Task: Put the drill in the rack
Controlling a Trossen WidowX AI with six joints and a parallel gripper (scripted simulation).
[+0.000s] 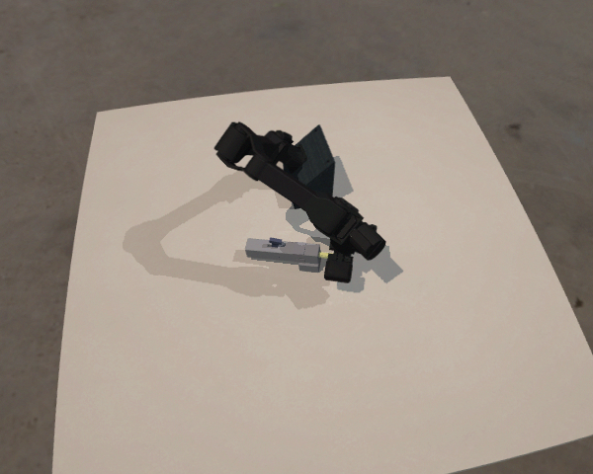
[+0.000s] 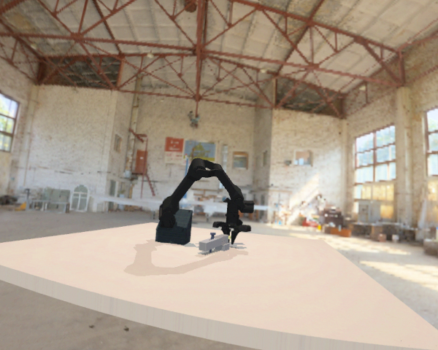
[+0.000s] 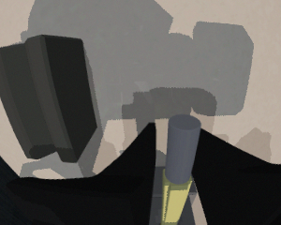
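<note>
Now: the drill 2 cm behind my gripper tip, 4 cm to the right of it and 3 cm above it. The rest, counted from my gripper tip: dark grey rack (6 cm behind, 6 cm to the left); grey housing block (6 cm behind, 13 cm to the right, 2 cm above); blue key (7 cm behind, 15 cm to the right, 4 cm above).
</note>
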